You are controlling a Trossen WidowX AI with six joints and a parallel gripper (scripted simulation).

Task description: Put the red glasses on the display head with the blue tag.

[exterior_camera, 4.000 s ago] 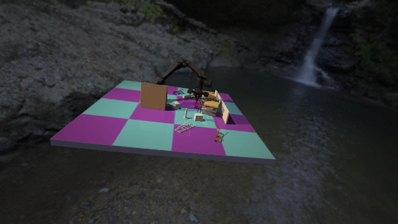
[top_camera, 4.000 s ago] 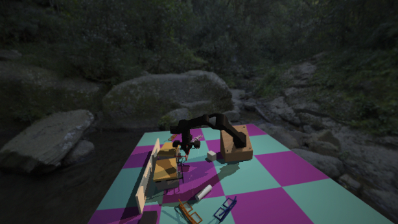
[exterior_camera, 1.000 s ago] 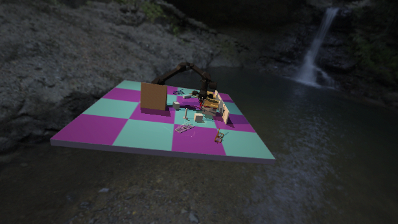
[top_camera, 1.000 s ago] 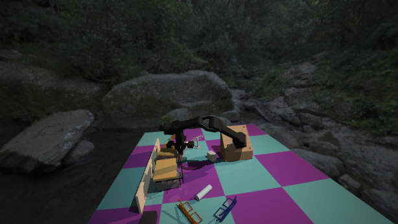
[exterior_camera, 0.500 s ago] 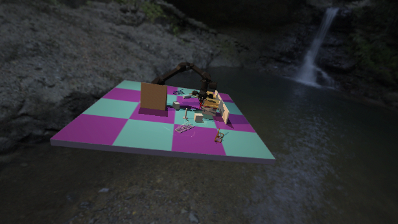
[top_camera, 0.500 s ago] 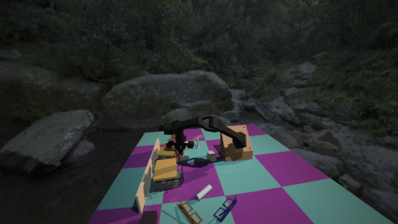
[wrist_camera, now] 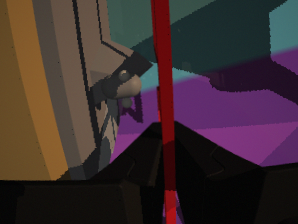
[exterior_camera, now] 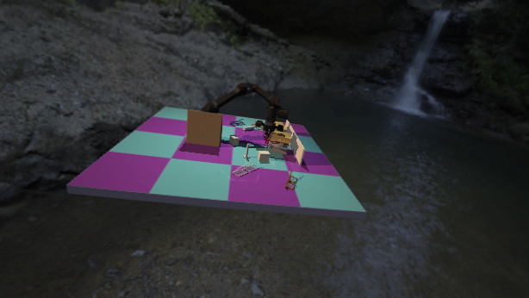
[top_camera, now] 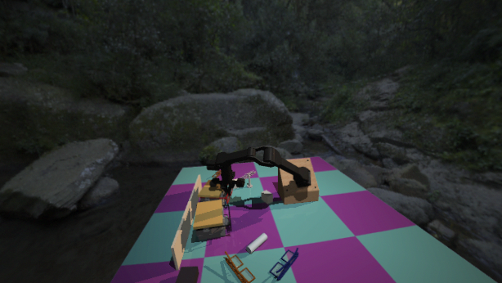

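The red glasses lies 4 cm to the right of my gripper tip, 4 cm ahead of it and 1 cm above it. From my gripper tip the other things lie so: tall pale board: 20 cm ahead, 6 cm to the left, 1 cm below.
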